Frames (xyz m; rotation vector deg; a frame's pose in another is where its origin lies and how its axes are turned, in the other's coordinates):
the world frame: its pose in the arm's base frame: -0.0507 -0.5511 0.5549 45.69 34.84 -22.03
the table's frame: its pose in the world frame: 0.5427 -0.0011 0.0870 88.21 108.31 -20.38
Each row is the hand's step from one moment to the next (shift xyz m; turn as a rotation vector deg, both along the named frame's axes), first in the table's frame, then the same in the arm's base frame.
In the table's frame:
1: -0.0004 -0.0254 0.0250 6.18 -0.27 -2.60
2: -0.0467 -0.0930 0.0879 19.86 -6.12 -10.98
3: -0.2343 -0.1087 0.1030 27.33 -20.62 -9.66
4: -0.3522 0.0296 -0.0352 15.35 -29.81 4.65
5: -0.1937 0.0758 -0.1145 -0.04 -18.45 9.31
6: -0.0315 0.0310 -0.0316 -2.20 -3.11 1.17
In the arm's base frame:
1: -0.0322 0.0051 -0.0144 1.32 5.71 3.26
2: -0.1218 -0.0266 -0.0550 0.21 18.30 14.75
3: -0.1627 -0.2083 -0.0864 -12.95 26.80 19.48
4: -0.0003 -0.3546 -0.0204 -27.70 17.76 7.93
5: 0.0874 -0.2134 0.0565 -20.38 2.57 -2.23
6: 0.0360 -0.0379 0.0147 -3.55 -1.79 -0.27

